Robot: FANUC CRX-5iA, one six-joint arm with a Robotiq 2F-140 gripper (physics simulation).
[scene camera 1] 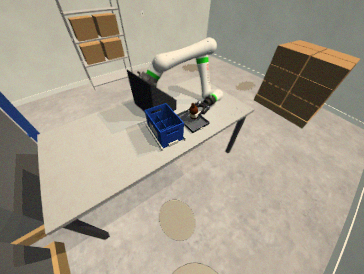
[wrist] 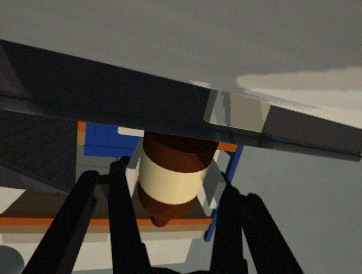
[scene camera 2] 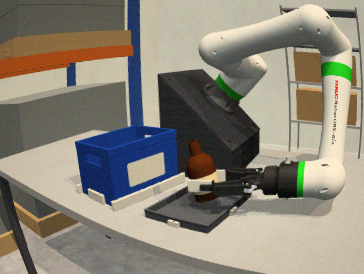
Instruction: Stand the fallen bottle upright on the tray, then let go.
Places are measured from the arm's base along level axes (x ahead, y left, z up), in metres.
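Pixels of known places: gripper, fingertip midpoint: (scene camera 1: 191,114) (scene camera 2: 194,180); arm's base, link origin: (scene camera 1: 149,82) (scene camera 2: 218,99).
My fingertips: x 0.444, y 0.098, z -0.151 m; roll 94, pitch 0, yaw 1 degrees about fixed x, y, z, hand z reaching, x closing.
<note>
Ahead of a thing's pixels: the offset from my fingertips to its top centre. "spot": to the spot under its first point.
The brown bottle @(dy +0.019, dx +0.000, dz +0.109 m) (scene camera 1: 194,108) (scene camera 2: 200,166) (wrist: 176,162) with a cream label is neck up, leaning slightly toward the crate side in the second scene view. Its base is low inside the dark tray @(dy +0.016, dx -0.003, dz -0.057 m) (scene camera 1: 201,123) (scene camera 2: 172,212) (wrist: 100,85); the tray's rim hides the bottom edge in the wrist view, so contact with the tray floor cannot be told. My gripper (scene camera 2: 209,181) (wrist: 173,154) comes in level from the side and is shut on the bottle, its pale pads on either side of the label.
A blue divided crate @(dy -0.258, dx -0.053, dz +0.093 m) (scene camera 1: 173,134) (scene camera 2: 94,172) (wrist: 104,142) stands beside the tray, with pale guide strips @(spot: dy -0.159, dx -0.019, dz -0.070 m) (scene camera 2: 149,193) along its foot. The black slanted robot mount (scene camera 1: 142,94) (scene camera 2: 200,115) rises behind. Small pale blocks @(spot: dy +0.001, dx +0.130, dz -0.071 m) (scene camera 2: 173,223) sit against the tray's outer edge.
</note>
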